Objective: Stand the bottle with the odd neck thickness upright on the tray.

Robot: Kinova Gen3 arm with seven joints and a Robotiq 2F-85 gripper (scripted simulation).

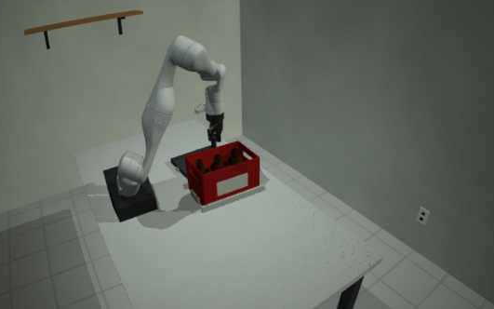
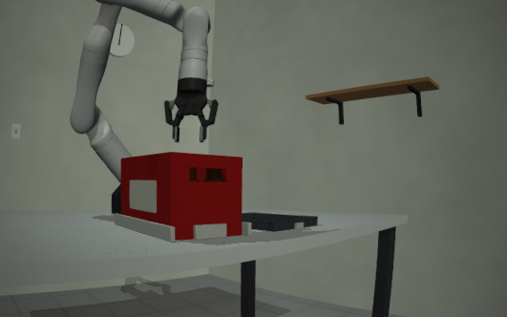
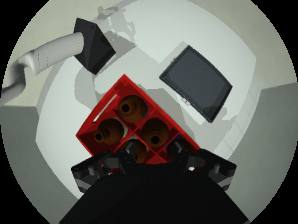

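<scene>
My hand is 40 mm to the left of the red crate and 150 mm above it. Also, from my hand: dark tray: 240 mm to the left, 220 mm below.
</scene>
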